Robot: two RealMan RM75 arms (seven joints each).
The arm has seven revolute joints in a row. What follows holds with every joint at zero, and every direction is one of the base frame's.
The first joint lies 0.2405 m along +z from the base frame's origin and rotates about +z.
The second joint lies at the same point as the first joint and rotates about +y.
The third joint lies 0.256 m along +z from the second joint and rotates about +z.
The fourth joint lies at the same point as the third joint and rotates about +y.
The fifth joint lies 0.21 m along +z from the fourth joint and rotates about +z.
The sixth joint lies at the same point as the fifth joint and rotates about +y.
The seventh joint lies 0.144 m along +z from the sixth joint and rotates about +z.
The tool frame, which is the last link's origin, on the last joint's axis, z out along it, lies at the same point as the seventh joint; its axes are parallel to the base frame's.
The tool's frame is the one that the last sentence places.
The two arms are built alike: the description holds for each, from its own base.
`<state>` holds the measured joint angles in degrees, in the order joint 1, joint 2, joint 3, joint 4, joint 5, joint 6, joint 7, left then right.
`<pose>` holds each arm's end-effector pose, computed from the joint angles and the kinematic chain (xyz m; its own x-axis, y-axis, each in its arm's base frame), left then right.
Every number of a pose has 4 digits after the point.
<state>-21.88 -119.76 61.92 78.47 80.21 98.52 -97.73 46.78 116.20 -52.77 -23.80 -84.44 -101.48 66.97</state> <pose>-0.1146 0.2976 0.0765 0.7019 -0.0473 0.7107 0.0401 -0.9936 -0.1057 0.1261 0.3579 0.0028 0.5959 -0.0051 -0.8030 -0.0151 -0.9999 -0.0048</pose>
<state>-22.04 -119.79 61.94 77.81 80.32 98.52 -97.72 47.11 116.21 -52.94 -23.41 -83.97 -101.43 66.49</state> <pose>-0.1156 0.2984 0.0750 0.7010 -0.0377 0.7121 0.0466 -0.9940 -0.0985 0.1242 0.3585 0.0023 0.5910 0.0010 -0.8066 -0.0101 -0.9999 -0.0087</pose>
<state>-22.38 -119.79 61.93 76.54 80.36 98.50 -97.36 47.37 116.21 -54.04 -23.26 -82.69 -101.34 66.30</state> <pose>-0.1174 0.3002 0.0727 0.6978 -0.0269 0.7157 0.0542 -0.9944 -0.0902 0.1212 0.3586 0.0016 0.5853 0.0046 -0.8108 -0.0026 -1.0000 -0.0075</pose>
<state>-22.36 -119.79 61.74 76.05 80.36 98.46 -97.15 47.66 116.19 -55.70 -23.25 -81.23 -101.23 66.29</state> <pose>-0.1191 0.3009 0.0725 0.6958 -0.0229 0.7179 0.0609 -0.9940 -0.0908 0.1176 0.3582 0.0003 0.5829 0.0060 -0.8125 0.0086 -1.0000 -0.0011</pose>
